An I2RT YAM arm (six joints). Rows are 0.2 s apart.
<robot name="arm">
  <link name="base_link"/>
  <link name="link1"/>
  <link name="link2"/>
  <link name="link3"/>
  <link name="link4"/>
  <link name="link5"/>
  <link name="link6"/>
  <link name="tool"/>
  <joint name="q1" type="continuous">
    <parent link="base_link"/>
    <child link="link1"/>
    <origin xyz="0 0 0.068" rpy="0 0 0"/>
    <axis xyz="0 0 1"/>
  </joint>
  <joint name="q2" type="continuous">
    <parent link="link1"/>
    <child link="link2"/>
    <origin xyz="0.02 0.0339 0.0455" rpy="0 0 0"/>
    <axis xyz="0 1 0"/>
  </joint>
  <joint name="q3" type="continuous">
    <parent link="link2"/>
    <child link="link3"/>
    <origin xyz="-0.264 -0.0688 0" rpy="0 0 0"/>
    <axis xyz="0 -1 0"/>
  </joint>
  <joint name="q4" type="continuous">
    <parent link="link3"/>
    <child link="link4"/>
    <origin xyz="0.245 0.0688 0.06" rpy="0 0 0"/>
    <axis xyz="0 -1 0"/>
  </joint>
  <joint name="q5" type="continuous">
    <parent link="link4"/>
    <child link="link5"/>
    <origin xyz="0.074 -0.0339 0.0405" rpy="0 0 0"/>
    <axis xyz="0 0 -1"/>
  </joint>
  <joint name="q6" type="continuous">
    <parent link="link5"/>
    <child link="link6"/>
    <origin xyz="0.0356 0 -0.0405" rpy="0 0 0"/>
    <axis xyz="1 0 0"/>
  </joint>
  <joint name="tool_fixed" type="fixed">
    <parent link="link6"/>
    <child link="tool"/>
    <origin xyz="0 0 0" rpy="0 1.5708 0"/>
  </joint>
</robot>
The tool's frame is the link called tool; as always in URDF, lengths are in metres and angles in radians. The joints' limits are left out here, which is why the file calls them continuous.
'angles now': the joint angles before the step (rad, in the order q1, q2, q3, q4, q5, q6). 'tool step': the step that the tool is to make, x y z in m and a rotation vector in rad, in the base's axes. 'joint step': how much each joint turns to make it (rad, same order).
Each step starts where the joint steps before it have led.
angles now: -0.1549, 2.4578, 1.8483, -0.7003, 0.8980, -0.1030
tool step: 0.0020, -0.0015, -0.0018, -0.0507, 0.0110, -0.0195
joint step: 0.0000, 0.0195, 0.0237, -0.0149, 0.0550, 0.0096
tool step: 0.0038, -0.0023, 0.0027, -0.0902, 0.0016, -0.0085
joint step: 0.0000, 0.0076, 0.0111, 0.0328, 0.0884, -0.0285
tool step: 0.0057, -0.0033, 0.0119, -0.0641, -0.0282, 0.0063
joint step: -0.0030, -0.0155, 0.0036, 0.0696, 0.0527, -0.0579
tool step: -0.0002, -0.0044, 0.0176, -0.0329, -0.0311, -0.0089
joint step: -0.0080, -0.0362, -0.0047, 0.0243, 0.0256, -0.0222
